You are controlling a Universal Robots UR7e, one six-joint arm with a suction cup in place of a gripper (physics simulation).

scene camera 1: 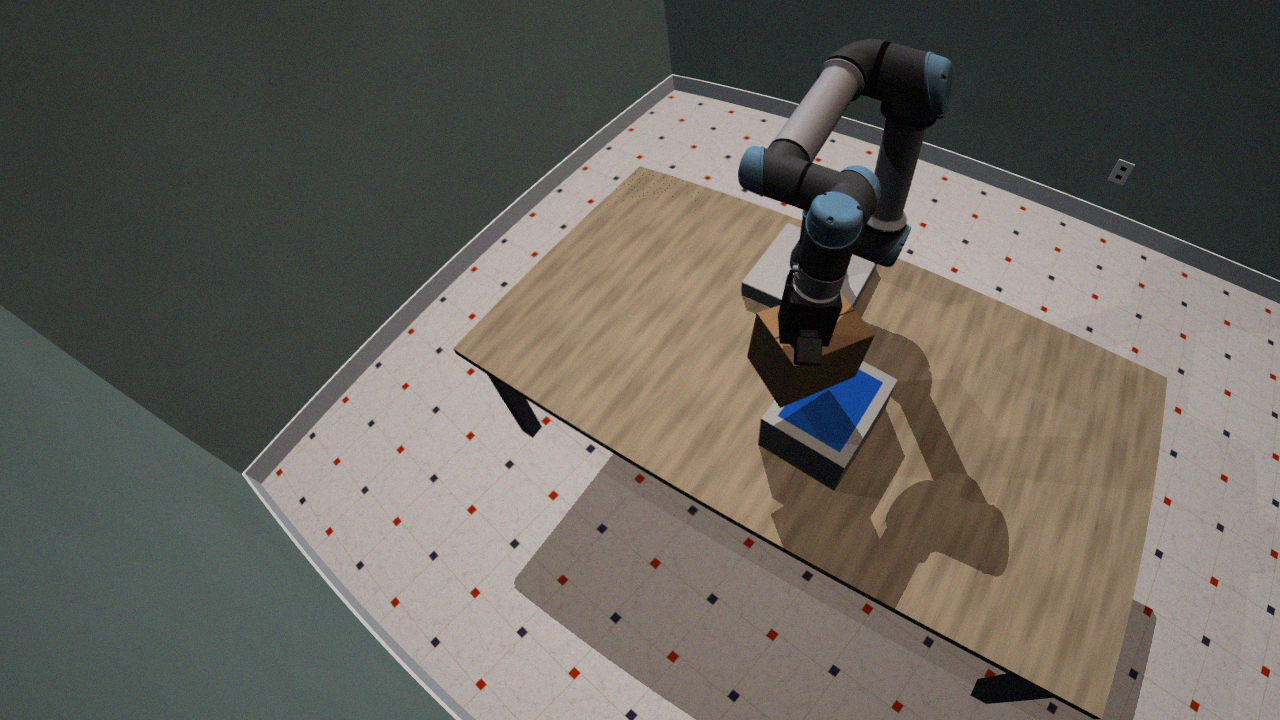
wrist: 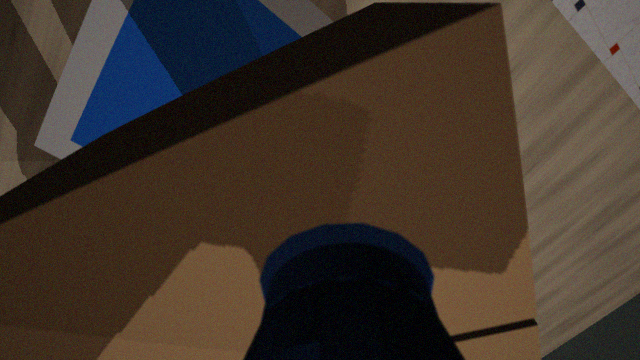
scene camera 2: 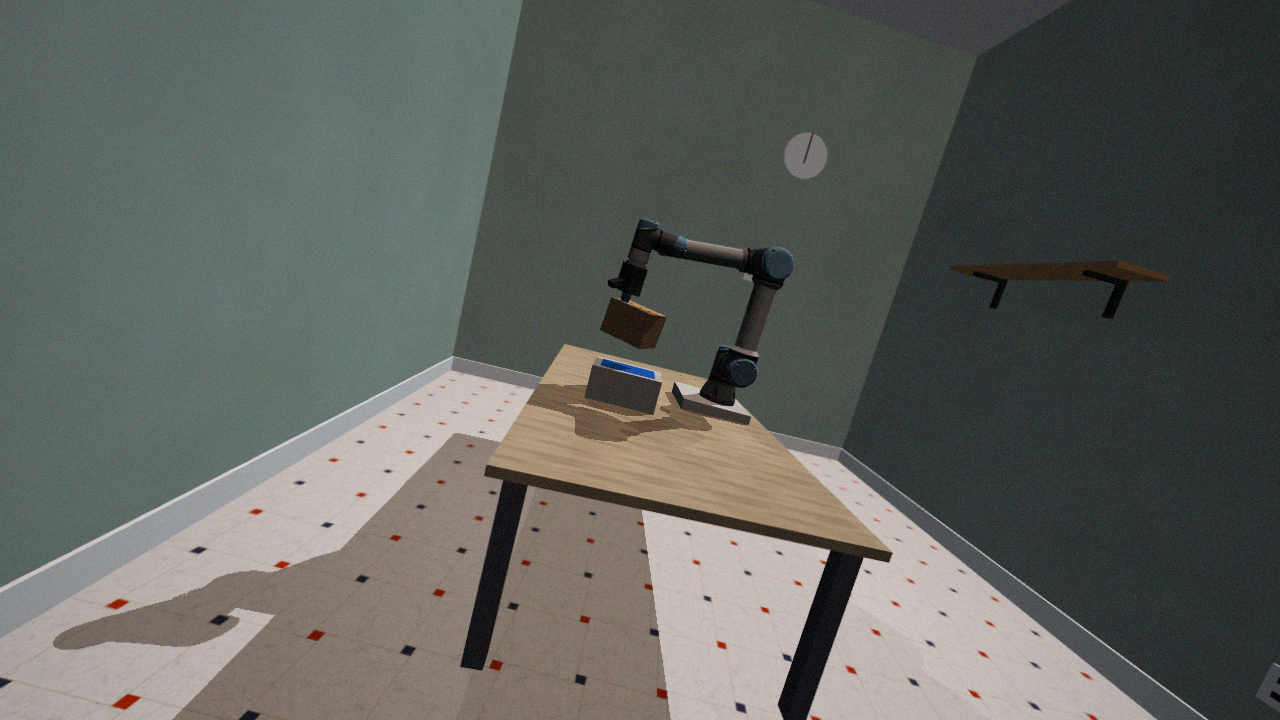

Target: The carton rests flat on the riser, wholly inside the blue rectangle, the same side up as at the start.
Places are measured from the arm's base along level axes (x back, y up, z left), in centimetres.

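Pixels of known places: hand, its tool point: (wrist: 346,243) (scene camera 2: 623,304); arm's base, origin of its link: (scene camera 2: 716,399).
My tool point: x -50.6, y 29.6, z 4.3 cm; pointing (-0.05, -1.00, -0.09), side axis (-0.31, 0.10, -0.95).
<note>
For each thing: its top centre in the pictures, then the offset to it from my tool point. Level surfaces: height alone.
- brown carton, centre of its top: (scene camera 1: 813,320) (scene camera 2: 638,303) dx +5.4, dy +1.8, dz +1.4 cm
- grey riser, centre of its top: (wrist: 196,102) (scene camera 1: 832,398) (scene camera 2: 628,368) dx +5.8, dy -21.9, dz +8.4 cm
- blue rectangle, centre of its top: (wrist: 196,102) (scene camera 1: 832,398) (scene camera 2: 628,368) dx +5.8, dy -21.9, dz +8.4 cm
- wooden table, height of its surface: dy -33.9 cm
The brown carton (scene camera 1: 771,362) (scene camera 2: 631,324) (wrist: 300,175) hangs in the air from my suction cup (scene camera 2: 625,297) (wrist: 347,250), which sits on its top face. The carton is a little tilted, turned against the riser, and a clear gap shows beneath it in scene camera 2. The grey riser (scene camera 1: 796,454) (scene camera 2: 622,392) (wrist: 70,95) stands on the table below. The blue rectangle (scene camera 1: 863,389) (scene camera 2: 631,368) (wrist: 120,90) on its top is partly shaded. In scene camera 1 the carton covers the rectangle's back left part, and the cup is hidden behind the black tool.
The wooden table (scene camera 1: 581,295) (scene camera 2: 662,465) carries the riser and the arm's light base plate (scene camera 1: 765,277) (scene camera 2: 689,402), which lies behind the riser in scene camera 1. A wall shelf (scene camera 2: 1056,270) and a round clock (scene camera 2: 805,155) are well away from the arm.
</note>
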